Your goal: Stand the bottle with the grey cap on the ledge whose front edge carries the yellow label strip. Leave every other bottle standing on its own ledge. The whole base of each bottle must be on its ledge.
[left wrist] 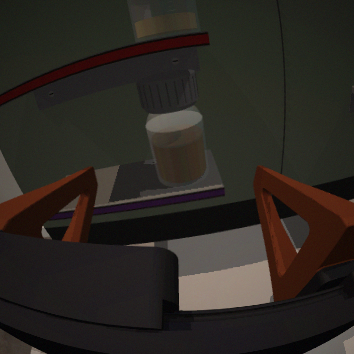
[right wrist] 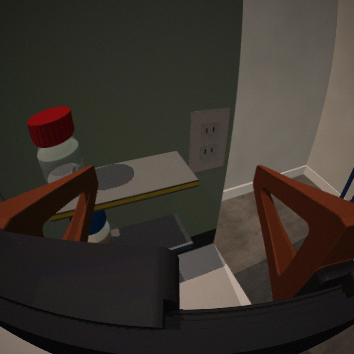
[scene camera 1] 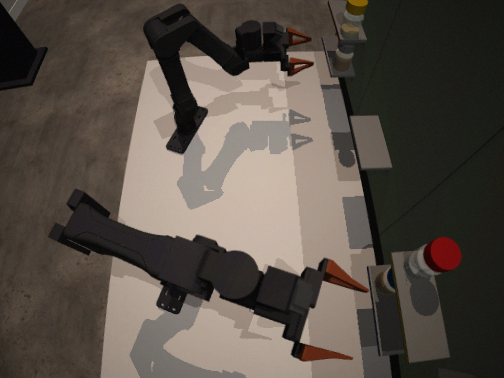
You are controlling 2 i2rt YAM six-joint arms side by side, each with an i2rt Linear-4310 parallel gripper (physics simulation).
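Seen in the pictures: left gripper, fingertip midpoint: (left wrist: 174, 174) (scene camera 1: 312, 51); right gripper, fingertip midpoint: (right wrist: 175, 173) (scene camera 1: 360, 324); left arm's base, link origin: (scene camera 1: 187, 128).
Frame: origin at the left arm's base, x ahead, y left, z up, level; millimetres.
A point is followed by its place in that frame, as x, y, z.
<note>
The bottle with the grey cap (scene camera 1: 343, 61) @[440, 288, 203] (left wrist: 180, 155) @[411, 303, 190] stands upright on the ledge with the purple strip (scene camera 1: 345, 73) (left wrist: 150, 203), near one end of it. My left gripper (scene camera 1: 312, 51) @[341, 276, 220] (left wrist: 174, 174) @[341, 276, 220] is open and empty, in front of this bottle and apart from it. The ledge with the yellow strip (scene camera 1: 430, 340) @[768, -416, 295] (right wrist: 160, 170) @[755, -414, 295] carries a red-capped bottle (scene camera 1: 442, 255) @[707, -297, 400] (right wrist: 51, 127) @[691, -308, 394] at one end; a round shadow lies beside that bottle. My right gripper (scene camera 1: 360, 324) @[605, -441, 402] (right wrist: 175, 173) @[605, -441, 402] is open and empty, in front of the yellow-strip ledge.
A yellow-capped bottle (scene camera 1: 356, 7) @[436, 278, 396] stands on the red-strip ledge (scene camera 1: 360, 38) @[469, 295, 295] (left wrist: 125, 53), above the grey cap. A blue-capped bottle (scene camera 1: 388, 280) @[684, -322, 240] (right wrist: 100, 231) @[696, -328, 226] stands on the blue-strip ledge (scene camera 1: 390, 330) @[746, -406, 155] (right wrist: 160, 232) @[759, -407, 155], below the yellow-strip ledge. Another ledge (scene camera 1: 371, 142) @[577, 2, 225] sits midway along the wall.
</note>
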